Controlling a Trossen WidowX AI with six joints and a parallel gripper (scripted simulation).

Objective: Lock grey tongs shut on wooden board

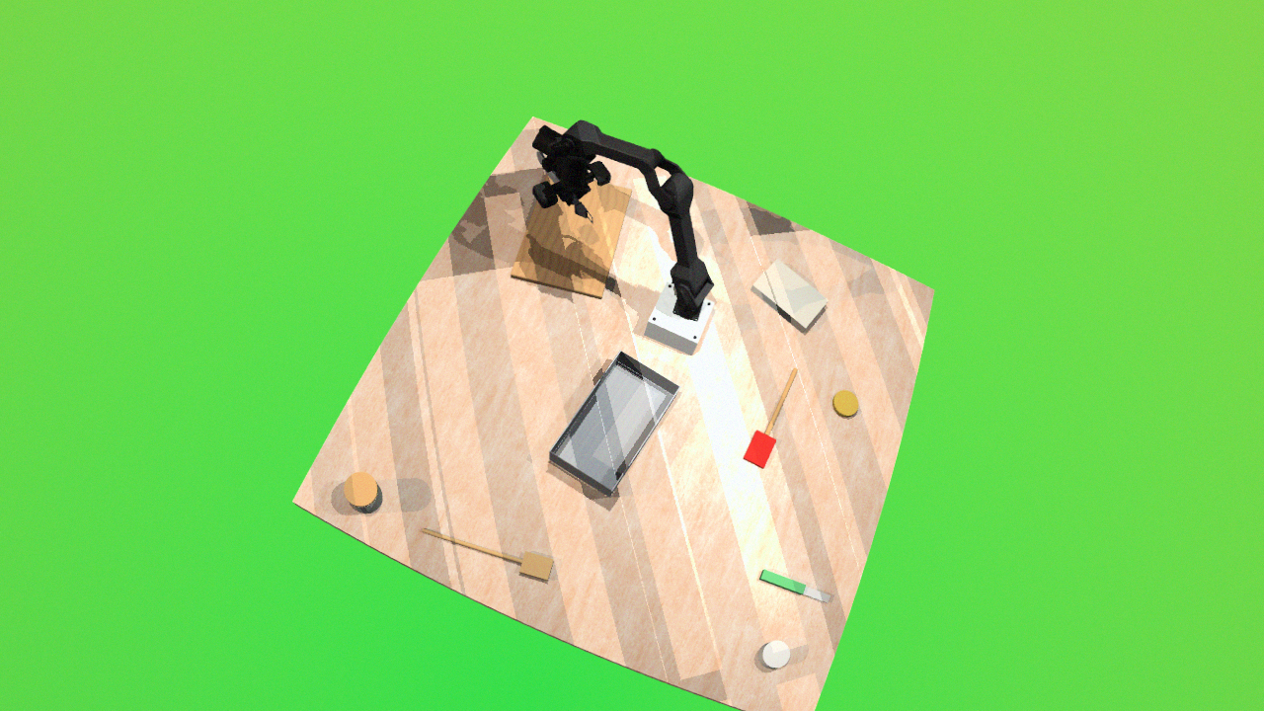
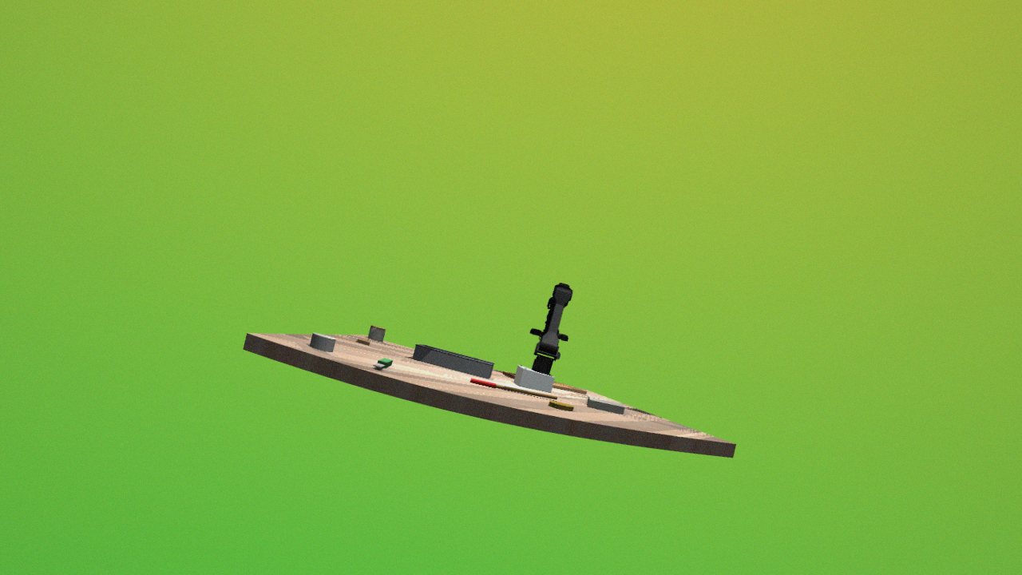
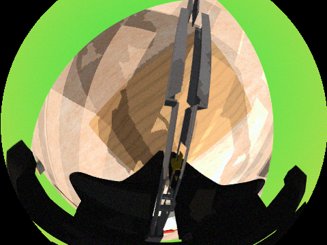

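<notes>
Right now the wooden board is 15 cm below my gripper tip, 3 cm behind it and 1 cm to the left of it. The rest, counted from my gripper tip: roasting tin (45 cm ahead, 27 cm to the left, 13 cm below); then white block (61 cm to the left, 14 cm below, 5 cm behind).
</notes>
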